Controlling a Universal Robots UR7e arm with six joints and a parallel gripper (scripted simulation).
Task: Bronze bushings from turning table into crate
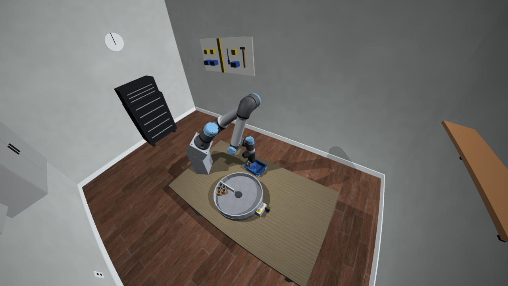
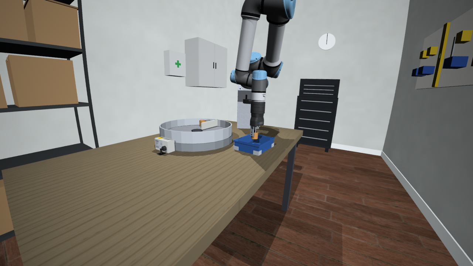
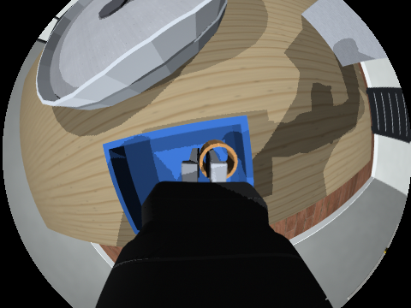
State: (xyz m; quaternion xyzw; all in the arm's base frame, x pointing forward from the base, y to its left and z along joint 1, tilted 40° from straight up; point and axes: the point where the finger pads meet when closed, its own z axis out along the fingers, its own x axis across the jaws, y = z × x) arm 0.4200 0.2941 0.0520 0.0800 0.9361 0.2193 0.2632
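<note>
Now: the blue crate 5 cm below my hand, 4 cm to the left of it and 3 cm ahead of it. Round my hand: round grey turning table 29 cm to the right, 17 cm ahead, 2 cm below.
</note>
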